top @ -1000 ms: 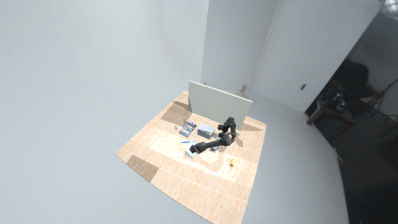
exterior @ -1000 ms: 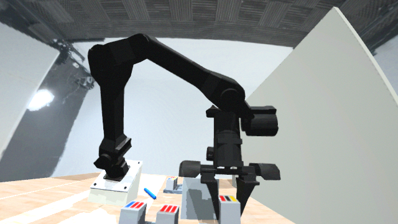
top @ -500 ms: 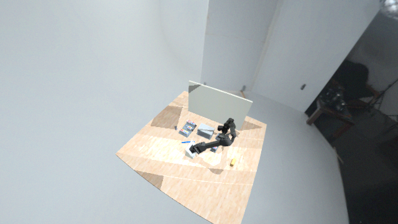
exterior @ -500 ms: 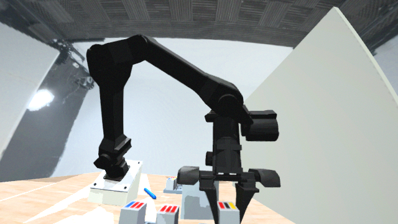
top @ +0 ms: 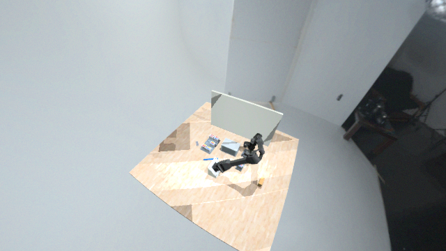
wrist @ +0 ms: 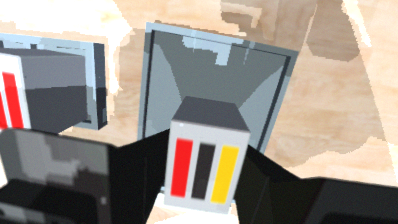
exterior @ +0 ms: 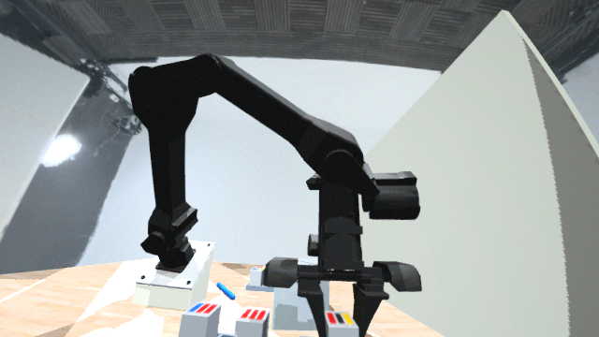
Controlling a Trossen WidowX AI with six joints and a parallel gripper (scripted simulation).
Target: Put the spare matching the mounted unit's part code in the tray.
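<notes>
The tray is 2 cm below my gripper tip. The rest, counted from my gripper tip: orange block: 23 cm behind, 21 cm to the right; then tall panel: 21 cm to the left, 20 cm above, 19 cm ahead; then mounted unit: 20 cm to the left, 5 cm behind, 3 cm above.
</notes>
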